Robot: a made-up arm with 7 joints.
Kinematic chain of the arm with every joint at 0, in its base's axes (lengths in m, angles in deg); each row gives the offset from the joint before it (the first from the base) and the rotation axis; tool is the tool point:
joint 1: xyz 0 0.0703 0 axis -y
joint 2: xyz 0 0.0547 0 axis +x
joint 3: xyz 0 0 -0.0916 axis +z
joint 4: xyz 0 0 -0.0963 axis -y
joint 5: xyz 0 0 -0.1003 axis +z
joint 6: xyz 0 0 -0.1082 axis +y
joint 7: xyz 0 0 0 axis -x
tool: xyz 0 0 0
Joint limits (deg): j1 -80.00..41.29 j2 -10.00..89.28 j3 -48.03..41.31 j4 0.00..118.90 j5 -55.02..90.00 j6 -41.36..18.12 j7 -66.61..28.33
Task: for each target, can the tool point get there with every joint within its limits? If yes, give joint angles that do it. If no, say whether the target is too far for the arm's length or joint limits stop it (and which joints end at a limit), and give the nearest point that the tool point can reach.
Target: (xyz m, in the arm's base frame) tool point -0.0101 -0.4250 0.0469
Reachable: no: too far | nearest point 0.1643 -0.0423 0.0144 | short by 0.422 m
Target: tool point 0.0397 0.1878 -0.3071
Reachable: yes | joints -31.98 24.52 -12.14 74.41 -34.72 -15.53 -29.57
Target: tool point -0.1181 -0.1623 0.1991
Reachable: no: joint limits stop it (at a limit: joint 1, joint 2, joint 3, joint 4) | nearest point 0.1328 -0.0238 0.0338 | short by 0.331 m
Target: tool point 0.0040 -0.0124 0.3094
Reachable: no: joint limits stop it (at a limit: joint 1, joint 2, joint 3, joint 4) | nearest point 0.0242 0.2136 0.1802 | short by 0.261 m
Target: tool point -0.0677 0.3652 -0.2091
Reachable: yes | joints -67.31 80.61 -31.46 69.66 -33.38 -29.36 13.35
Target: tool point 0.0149 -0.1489 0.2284
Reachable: no: joint limits stop it (at a limit: joint 1, joint 2, joint 3, joint 4) | nearest point 0.1328 -0.0238 0.0338 | short by 0.260 m
